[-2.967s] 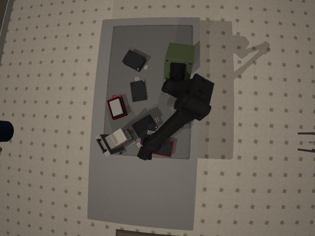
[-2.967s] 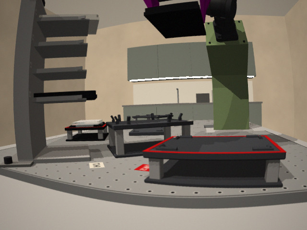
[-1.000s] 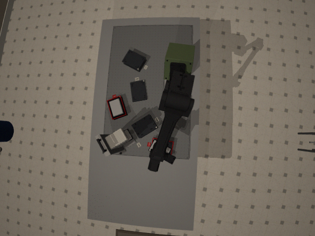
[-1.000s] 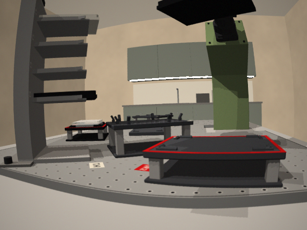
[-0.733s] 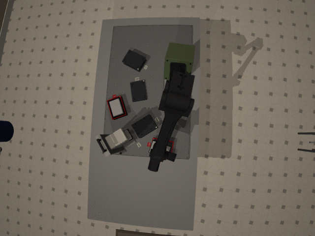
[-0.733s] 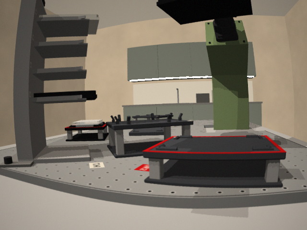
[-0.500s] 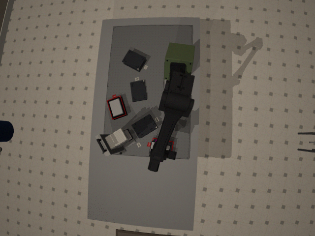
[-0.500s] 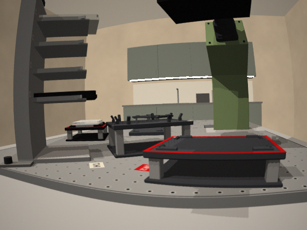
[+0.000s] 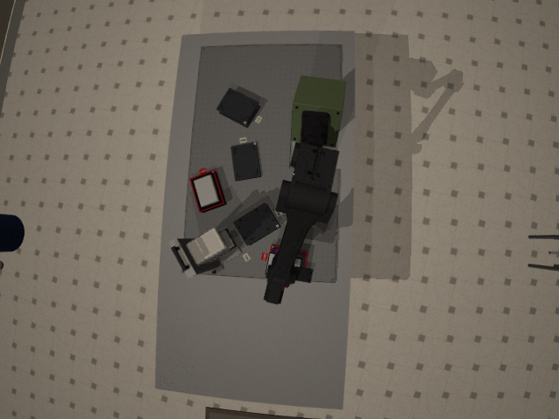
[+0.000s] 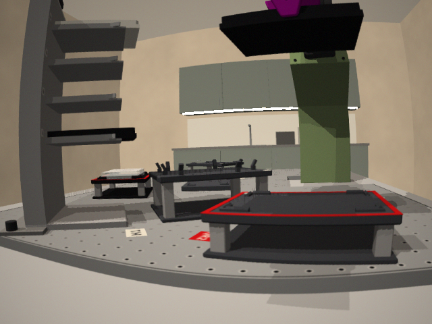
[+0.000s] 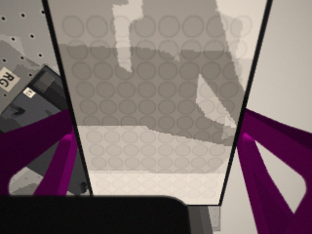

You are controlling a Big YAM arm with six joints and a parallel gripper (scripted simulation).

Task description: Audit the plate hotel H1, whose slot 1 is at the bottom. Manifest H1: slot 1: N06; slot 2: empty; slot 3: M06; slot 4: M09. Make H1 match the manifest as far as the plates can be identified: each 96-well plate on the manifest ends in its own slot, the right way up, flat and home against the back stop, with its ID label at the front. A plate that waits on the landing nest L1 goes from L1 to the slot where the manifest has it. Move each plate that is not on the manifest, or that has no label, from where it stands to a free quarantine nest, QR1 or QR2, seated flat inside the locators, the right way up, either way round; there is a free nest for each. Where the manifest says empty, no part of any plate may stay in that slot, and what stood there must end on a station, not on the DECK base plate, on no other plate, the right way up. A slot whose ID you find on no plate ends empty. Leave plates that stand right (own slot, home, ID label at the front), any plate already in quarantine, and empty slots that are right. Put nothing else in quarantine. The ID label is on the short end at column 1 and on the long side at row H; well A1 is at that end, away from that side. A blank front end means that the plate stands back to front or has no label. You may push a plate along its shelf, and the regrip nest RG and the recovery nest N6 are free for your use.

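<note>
My hand is 18 cm above the quarantine nest QR2. Round my hand: regrip nest RG (15 cm ahead, 14 cm to the right, 16 cm below); then QR2 tag (10 cm ahead, 1 cm to the right, 21 cm below); then A1 mark (6 cm ahead, 15 cm to the right, 15 cm below).
</note>
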